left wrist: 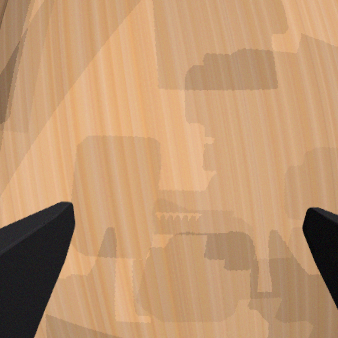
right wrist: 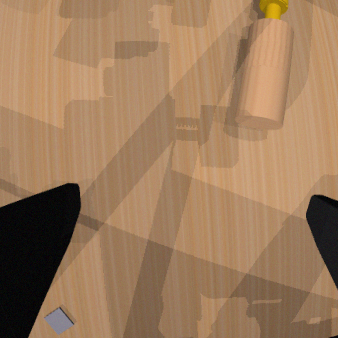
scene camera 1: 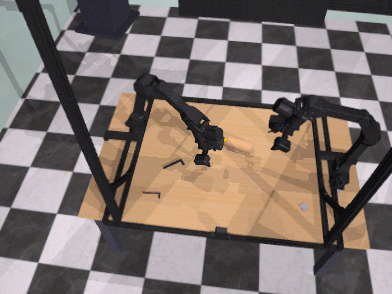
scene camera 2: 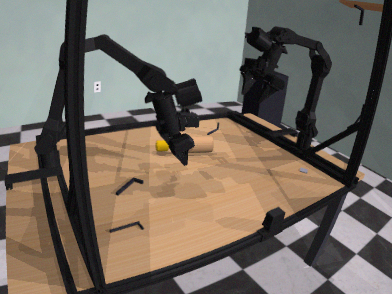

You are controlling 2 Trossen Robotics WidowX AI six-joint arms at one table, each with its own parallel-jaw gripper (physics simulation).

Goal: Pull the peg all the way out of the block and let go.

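Where they show: left gripper, fingertip midpoint: (left wrist: pixel 193 217) (scene camera 1: pixel 212 158) (scene camera 2: pixel 180 157); right gripper, fingertip midpoint: (right wrist: pixel 198 201) (scene camera 1: pixel 272 141) (scene camera 2: pixel 250 98); left arm's base at its link origin: (scene camera 1: pixel 136 130) (scene camera 2: pixel 49 165); right arm's base at its link origin: (scene camera 1: pixel 336 183) (scene camera 2: pixel 303 146).
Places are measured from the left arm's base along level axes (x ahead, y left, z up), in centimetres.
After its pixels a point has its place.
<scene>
The block, a light wooden cylinder (scene camera 1: pixel 240 144) {z 3.2, x 51.5, y 3.9 cm} (scene camera 2: pixel 203 144) {z 2.0, x 53.2, y 2.7 cm} (right wrist: pixel 265 75) {z 3.5, x 52.5, y 4.5 cm}, lies on its side on the table. The yellow peg (scene camera 1: pixel 225 140) {z 1.5, x 44.0, y 5.5 cm} (scene camera 2: pixel 161 145) {z 1.6, x 38.9, y 5.0 cm} (right wrist: pixel 273 6) {z 1.7, x 42.1, y 6.1 cm} is in line with the block at one end; the right wrist view shows its narrow shaft meeting the block, with its head cut by the frame edge. My left gripper (scene camera 1: pixel 203 154) (scene camera 2: pixel 184 161) {z 3.2, x 41.1, y -7.9 cm} (left wrist: pixel 193 217) {z 3.2, x 41.1, y -7.9 cm} is open and empty, above the table beside the peg and block, partly hiding them in scene camera 2. Neither shows in the left wrist view. My right gripper (scene camera 1: pixel 278 136) {z 20.4, x 65.1, y -3.9 cm} (scene camera 2: pixel 255 95) {z 20.4, x 65.1, y -3.9 cm} (right wrist: pixel 198 201) {z 20.4, x 65.1, y -3.9 cm} is open and empty, high above the table.
Black angled rods lie on the table (scene camera 1: pixel 250 215) {z -1.9, x 63.7, y -27.9 cm} (scene camera 2: pixel 210 220) {z -1.9, x 40.6, y -32.1 cm}, one (scene camera 1: pixel 173 164) {z -1.4, x 24.0, y -13.2 cm} (scene camera 2: pixel 129 185) {z -1.7, x 24.5, y -12.5 cm} near the left gripper, another (scene camera 1: pixel 152 193) {z -1.5, x 20.2, y -30.4 cm} (scene camera 2: pixel 127 227) {z -1.7, x 20.4, y -30.5 cm} nearer the front, a third (scene camera 2: pixel 214 129) {z -1.3, x 67.2, y 22.4 cm} at the back. A small grey piece (scene camera 1: pixel 304 206) {z -1.7, x 85.2, y -17.1 cm} (scene camera 2: pixel 303 171) {z -1.7, x 84.2, y -18.0 cm} (right wrist: pixel 59 320) {z -1.6, x 84.9, y -17.0 cm} lies at the right. Black rails border the table.
</scene>
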